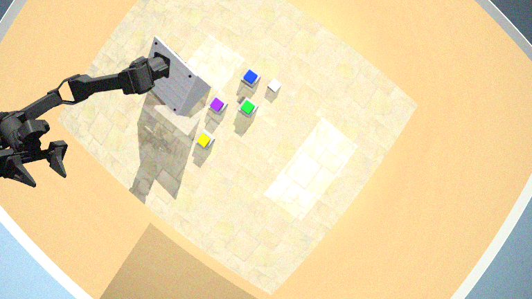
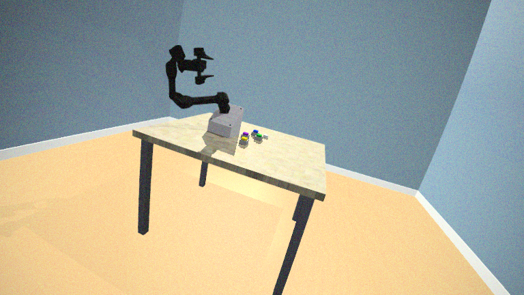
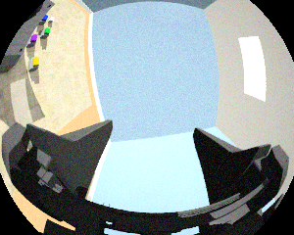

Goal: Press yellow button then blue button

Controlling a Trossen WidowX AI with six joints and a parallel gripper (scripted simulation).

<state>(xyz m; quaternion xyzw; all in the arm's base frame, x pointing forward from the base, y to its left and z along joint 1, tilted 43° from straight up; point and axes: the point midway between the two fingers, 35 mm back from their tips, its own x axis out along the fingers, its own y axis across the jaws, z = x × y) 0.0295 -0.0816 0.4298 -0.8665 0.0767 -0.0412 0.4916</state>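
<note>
Right now the yellow button is 40 cm below my gripper tip, 21 cm to the left of it and 20 cm ahead of it. Round my gripper tip: green button (40 cm below, 37 cm to the left, 27 cm ahead); purple button (40 cm below, 33 cm to the left, 18 cm ahead); blue button (46 cm to the left, 40 cm below, 22 cm ahead).
</note>
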